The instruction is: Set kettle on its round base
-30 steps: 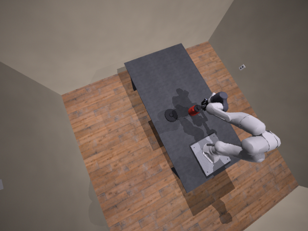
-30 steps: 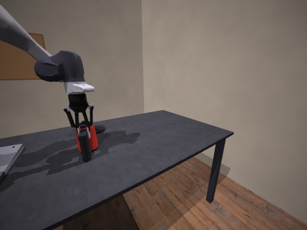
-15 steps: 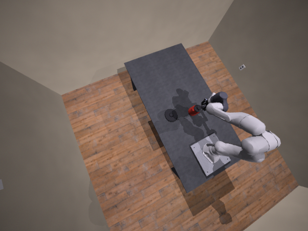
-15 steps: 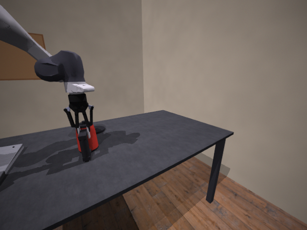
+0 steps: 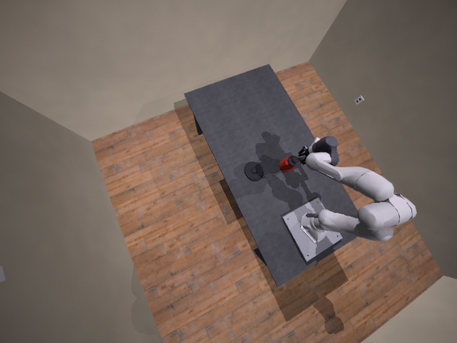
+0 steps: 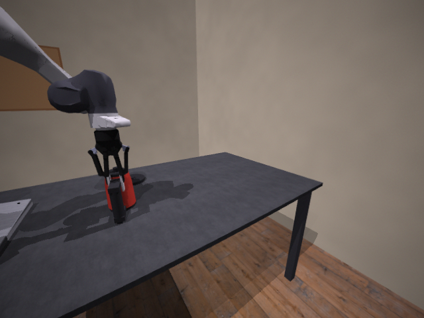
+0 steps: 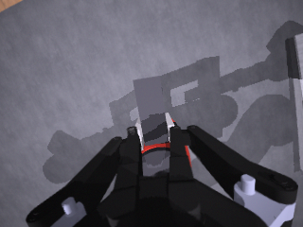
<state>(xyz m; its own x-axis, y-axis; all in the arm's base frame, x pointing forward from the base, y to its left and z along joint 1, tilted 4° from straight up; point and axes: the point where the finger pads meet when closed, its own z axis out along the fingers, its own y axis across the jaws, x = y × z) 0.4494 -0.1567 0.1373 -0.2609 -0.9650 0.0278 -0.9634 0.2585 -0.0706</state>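
Now: hand 5 cm above the kettle, 3 cm to the right of it and 1 cm short of it. Also, from my hand: round dark base (32 cm to the left, 12 cm below, 12 cm ahead).
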